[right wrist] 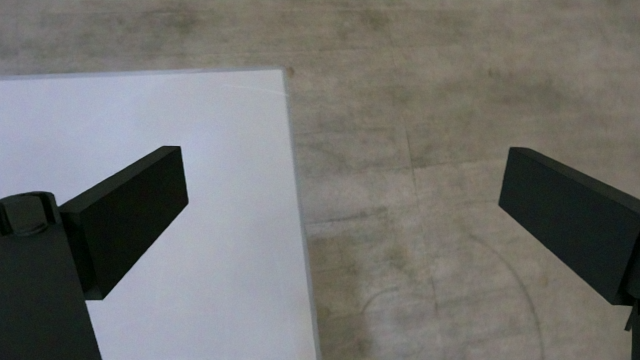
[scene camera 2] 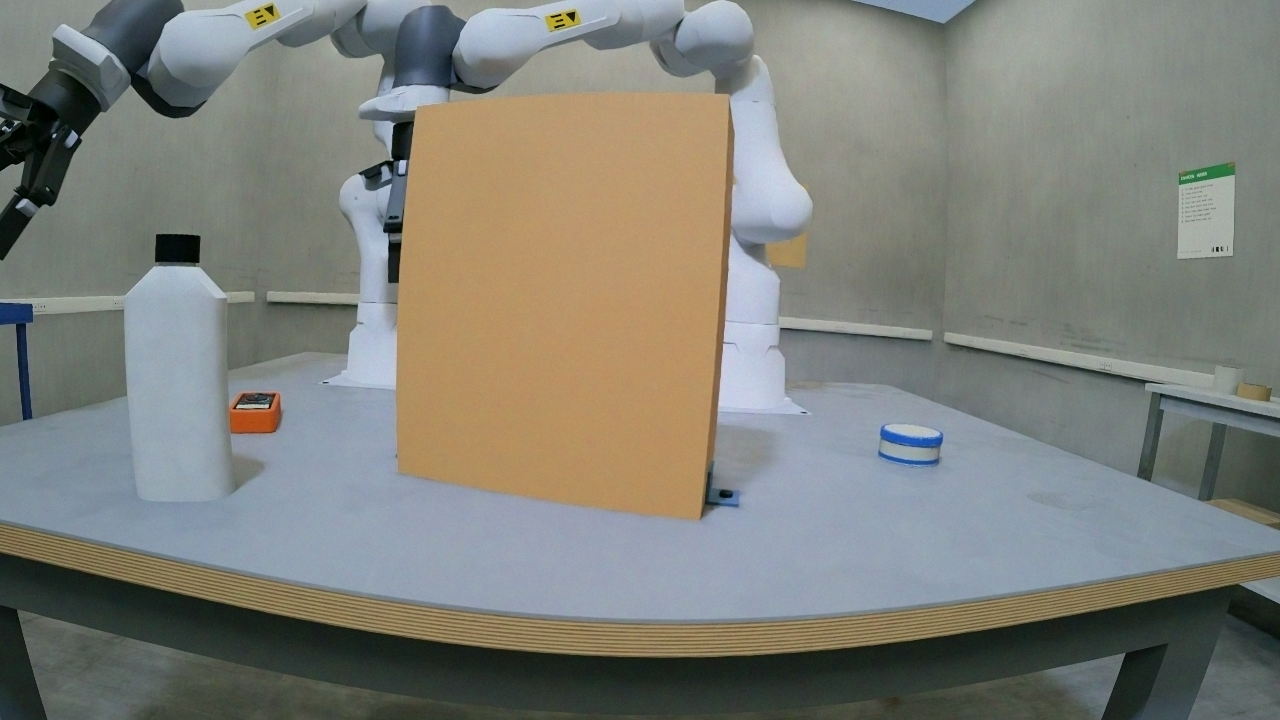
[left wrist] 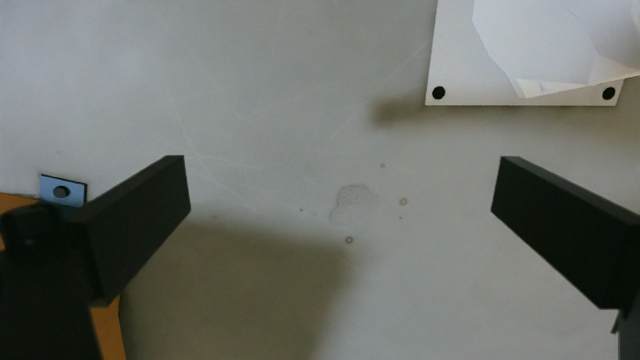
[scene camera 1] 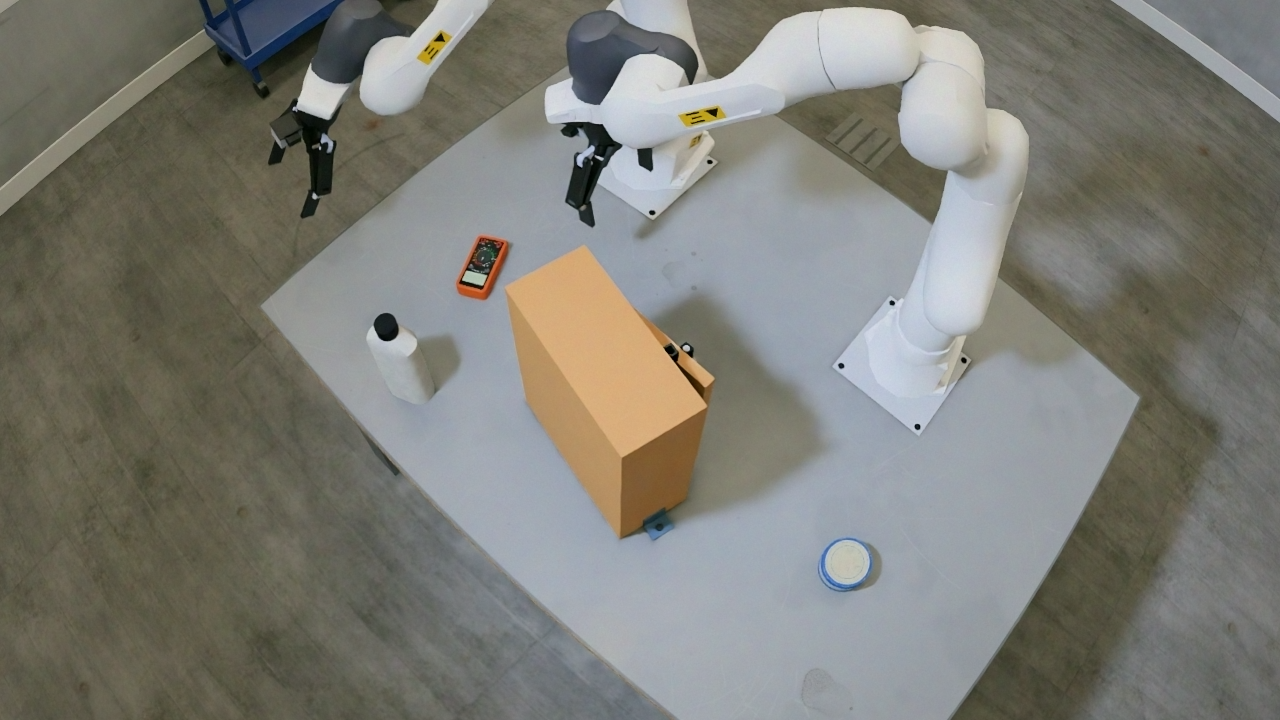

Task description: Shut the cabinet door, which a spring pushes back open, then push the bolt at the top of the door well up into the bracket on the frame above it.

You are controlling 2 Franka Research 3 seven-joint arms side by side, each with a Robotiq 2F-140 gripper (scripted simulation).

Scene:
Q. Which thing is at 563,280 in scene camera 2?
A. A tan cabinet.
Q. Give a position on a door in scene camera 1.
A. At 699,378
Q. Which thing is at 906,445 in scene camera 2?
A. A blue-and-white round tin.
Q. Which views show my left gripper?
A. Scene camera 2, the left wrist view and scene camera 1 only.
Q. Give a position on a blue-and-white round tin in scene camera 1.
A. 846,563

